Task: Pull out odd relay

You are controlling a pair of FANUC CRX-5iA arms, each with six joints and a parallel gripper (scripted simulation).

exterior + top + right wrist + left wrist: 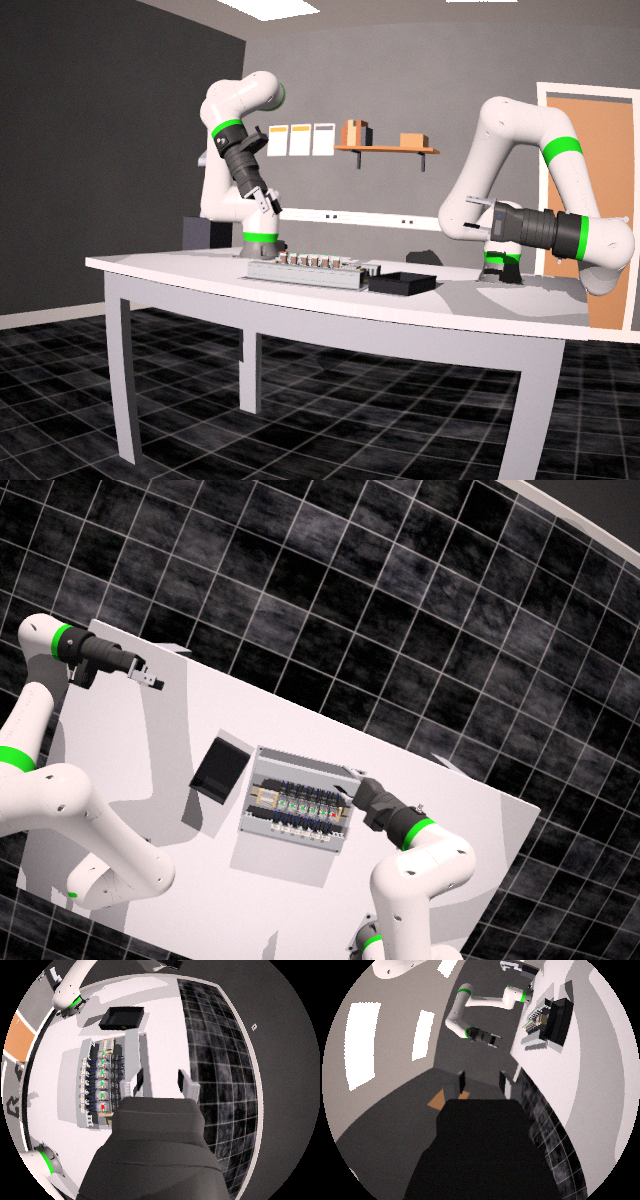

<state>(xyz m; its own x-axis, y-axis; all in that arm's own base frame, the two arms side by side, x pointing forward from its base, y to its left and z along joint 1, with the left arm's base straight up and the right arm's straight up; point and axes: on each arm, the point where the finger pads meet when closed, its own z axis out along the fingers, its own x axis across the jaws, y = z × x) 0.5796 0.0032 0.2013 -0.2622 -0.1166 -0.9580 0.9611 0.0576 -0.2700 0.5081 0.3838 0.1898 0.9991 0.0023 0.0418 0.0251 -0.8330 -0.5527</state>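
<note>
Right now my left hand is 46 cm to the left of the grey relay panel, 21 cm past it and 18 cm above it. Round my left hand: black parts tray (21 cm to the right, 20 cm behind, 18 cm below); red-button relay (56 cm to the right, 20 cm behind, 15 cm below).
</note>
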